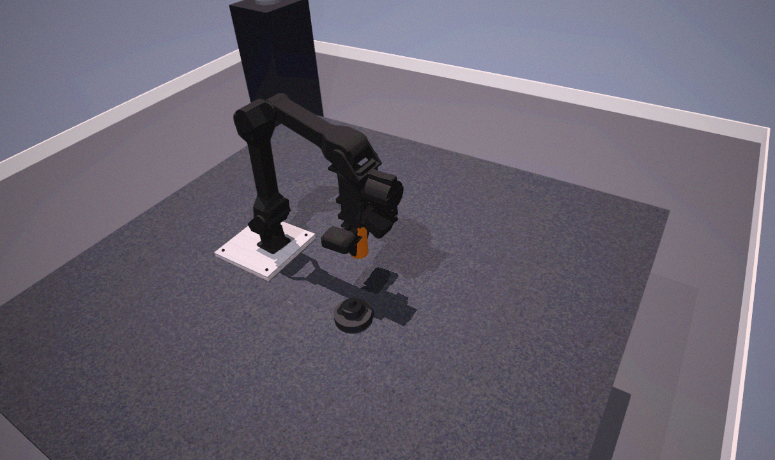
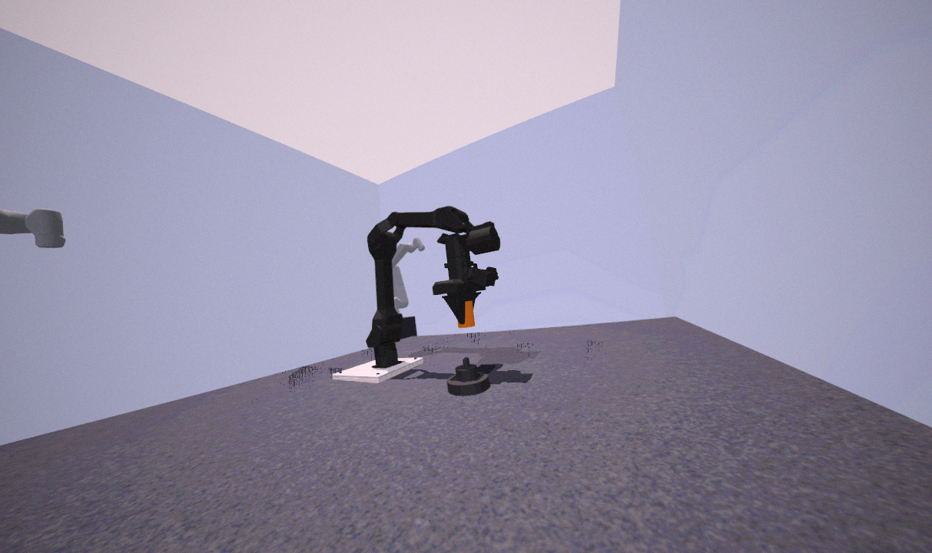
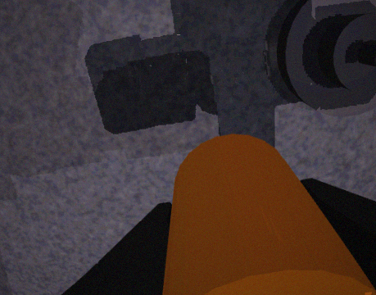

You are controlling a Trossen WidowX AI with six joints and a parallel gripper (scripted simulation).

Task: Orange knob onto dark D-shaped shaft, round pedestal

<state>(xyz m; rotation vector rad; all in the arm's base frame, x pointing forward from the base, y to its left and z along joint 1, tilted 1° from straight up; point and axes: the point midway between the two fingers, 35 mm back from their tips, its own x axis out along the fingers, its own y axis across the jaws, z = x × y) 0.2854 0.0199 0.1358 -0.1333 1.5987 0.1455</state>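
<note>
Now: gripper tip 9 cm above the dark round pedestal, 8 cm to the left of it and 4 cm short of it. From my gripper tip the other things lie so: orange knob 2 cm above.
</note>
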